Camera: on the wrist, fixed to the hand. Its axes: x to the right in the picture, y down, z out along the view.
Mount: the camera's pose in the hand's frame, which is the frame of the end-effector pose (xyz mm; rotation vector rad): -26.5 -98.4 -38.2 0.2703 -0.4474 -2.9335
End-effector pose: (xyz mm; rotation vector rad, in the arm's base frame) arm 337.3 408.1 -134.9 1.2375 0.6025 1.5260
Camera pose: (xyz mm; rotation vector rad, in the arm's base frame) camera 339.8 425.4 -242.3 -0.1421 1.1471 -1.2592
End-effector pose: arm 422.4 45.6 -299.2 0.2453 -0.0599 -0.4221
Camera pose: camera 363.2 -21.9 -360.8 -0.2751 0.1365 2.8401
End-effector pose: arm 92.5 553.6 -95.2 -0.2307 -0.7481 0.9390
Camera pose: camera 172.0 479.7 -87.9 1.1734 -0.5360 -1.7754
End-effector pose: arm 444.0 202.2 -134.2 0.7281 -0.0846 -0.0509
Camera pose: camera 419.6 156.2 -229.7 0.4675 0.6357 -3.0147
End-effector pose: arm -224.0 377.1 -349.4 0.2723 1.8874 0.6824
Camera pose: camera -235.5 271.9 -374.8 -1.6852 0.3052 -1.4590
